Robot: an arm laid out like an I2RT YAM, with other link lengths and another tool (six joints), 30 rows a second.
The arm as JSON. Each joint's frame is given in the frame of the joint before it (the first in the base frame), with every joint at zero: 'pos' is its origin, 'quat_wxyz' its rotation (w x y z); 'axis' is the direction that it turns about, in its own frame. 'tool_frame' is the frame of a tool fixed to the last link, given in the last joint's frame.
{
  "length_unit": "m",
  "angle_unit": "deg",
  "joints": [
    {
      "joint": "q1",
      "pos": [
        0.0,
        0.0,
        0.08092
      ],
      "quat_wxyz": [
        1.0,
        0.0,
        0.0,
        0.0
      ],
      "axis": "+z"
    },
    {
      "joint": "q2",
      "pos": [
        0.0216,
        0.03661,
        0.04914
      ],
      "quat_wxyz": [
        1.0,
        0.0,
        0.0,
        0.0
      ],
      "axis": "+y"
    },
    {
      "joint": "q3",
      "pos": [
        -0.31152,
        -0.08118,
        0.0
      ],
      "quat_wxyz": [
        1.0,
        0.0,
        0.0,
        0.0
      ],
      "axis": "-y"
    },
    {
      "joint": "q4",
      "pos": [
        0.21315,
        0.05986,
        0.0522
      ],
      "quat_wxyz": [
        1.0,
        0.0,
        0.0,
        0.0
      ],
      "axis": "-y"
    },
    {
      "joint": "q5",
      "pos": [
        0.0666,
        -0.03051,
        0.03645
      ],
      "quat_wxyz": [
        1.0,
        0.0,
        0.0,
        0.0
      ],
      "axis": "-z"
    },
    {
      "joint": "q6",
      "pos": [
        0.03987,
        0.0,
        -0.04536
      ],
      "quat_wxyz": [
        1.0,
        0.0,
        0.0,
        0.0
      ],
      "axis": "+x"
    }
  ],
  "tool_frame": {
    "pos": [
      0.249,
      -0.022,
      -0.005
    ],
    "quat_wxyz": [
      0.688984,
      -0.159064,
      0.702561,
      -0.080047
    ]
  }
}
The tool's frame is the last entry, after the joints.
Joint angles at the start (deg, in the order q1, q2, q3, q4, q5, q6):
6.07, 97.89, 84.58, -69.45, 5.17, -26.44
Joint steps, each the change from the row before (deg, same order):
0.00, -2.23, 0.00, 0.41, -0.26, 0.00
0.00, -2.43, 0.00, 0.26, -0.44, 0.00
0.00, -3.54, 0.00, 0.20, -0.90, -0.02
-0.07, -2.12, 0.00, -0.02, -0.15, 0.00
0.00, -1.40, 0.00, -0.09, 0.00, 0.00
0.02, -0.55, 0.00, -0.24, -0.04, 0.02
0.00, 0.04, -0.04, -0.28, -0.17, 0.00
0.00, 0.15, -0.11, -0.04, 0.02, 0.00
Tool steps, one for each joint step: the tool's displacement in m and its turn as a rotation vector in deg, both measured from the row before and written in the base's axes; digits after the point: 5 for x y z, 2 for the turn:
0.00368, 0.00170, 0.01201, 0.53, -2.60, 0.04
0.00229, 0.00245, 0.01302, 0.71, -2.63, 0.09
0.00121, 0.00466, 0.01883, 1.26, -3.63, 0.24
-0.00055, 0.00029, 0.01137, 0.36, -2.07, -0.03
-0.00099, -0.00010, 0.00740, 0.14, -1.30, 0.00
-0.00163, 0.00014, 0.00245, 0.08, -0.30, 0.01
-0.00185, 0.00066, -0.00112, 0.12, 0.37, 0.06
-0.00071, -0.00018, -0.00150, -0.05, 0.30, -0.01

